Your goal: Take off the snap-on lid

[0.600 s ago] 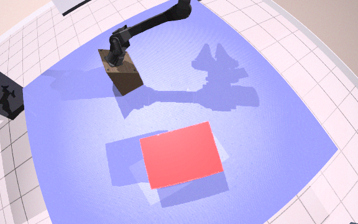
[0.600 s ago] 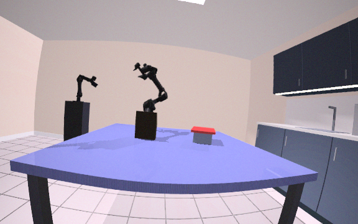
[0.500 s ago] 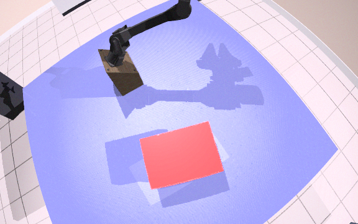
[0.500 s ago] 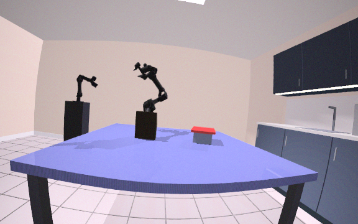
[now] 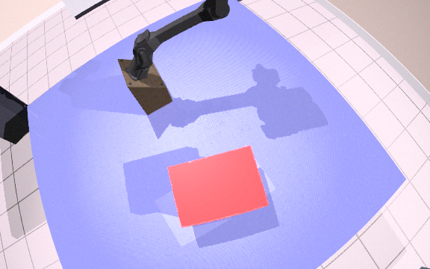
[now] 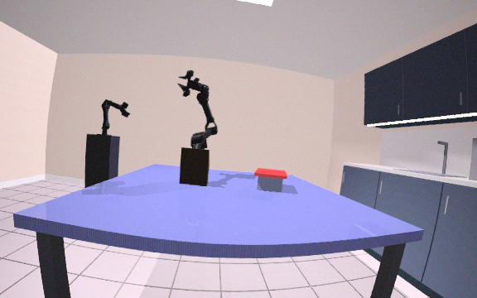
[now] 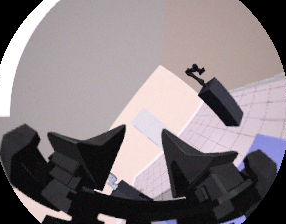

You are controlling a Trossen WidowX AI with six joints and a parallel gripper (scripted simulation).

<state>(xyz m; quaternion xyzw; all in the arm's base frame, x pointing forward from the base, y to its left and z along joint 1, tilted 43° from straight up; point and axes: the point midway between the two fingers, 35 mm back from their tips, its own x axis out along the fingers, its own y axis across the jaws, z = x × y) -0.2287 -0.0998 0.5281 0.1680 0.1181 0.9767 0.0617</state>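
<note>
Now: gripper tip 63 cm short of the red lid, 32 cm to the left of it and 57 cm above it. Also, from my gripper tip: storage box: 63 cm ahead, 32 cm to the right, 62 cm below.
</note>
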